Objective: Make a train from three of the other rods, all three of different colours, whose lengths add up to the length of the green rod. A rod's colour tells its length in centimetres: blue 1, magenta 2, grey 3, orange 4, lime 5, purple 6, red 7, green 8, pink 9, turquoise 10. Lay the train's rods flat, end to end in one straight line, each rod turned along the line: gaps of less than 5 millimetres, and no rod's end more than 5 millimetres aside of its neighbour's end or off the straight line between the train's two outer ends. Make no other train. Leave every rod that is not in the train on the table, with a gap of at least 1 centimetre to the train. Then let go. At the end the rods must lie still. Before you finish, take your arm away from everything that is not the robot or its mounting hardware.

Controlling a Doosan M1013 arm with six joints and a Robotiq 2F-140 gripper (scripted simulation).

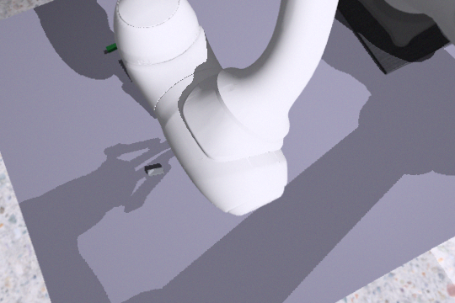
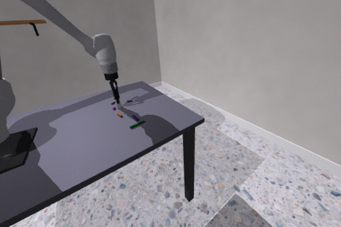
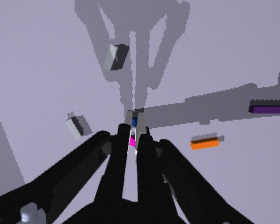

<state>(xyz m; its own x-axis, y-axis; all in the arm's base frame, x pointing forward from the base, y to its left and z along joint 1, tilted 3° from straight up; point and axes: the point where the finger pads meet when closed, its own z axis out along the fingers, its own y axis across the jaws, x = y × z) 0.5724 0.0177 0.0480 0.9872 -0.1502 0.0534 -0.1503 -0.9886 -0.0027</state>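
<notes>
The magenta rod is 30 mm below my hand and 30 mm behind it. Also, from my hand: orange rod (110 mm to the right, 30 mm below, 30 mm behind); then blue rod (30 mm below); then purple rod (200 mm to the right, 30 mm below, 20 mm ahead).
</notes>
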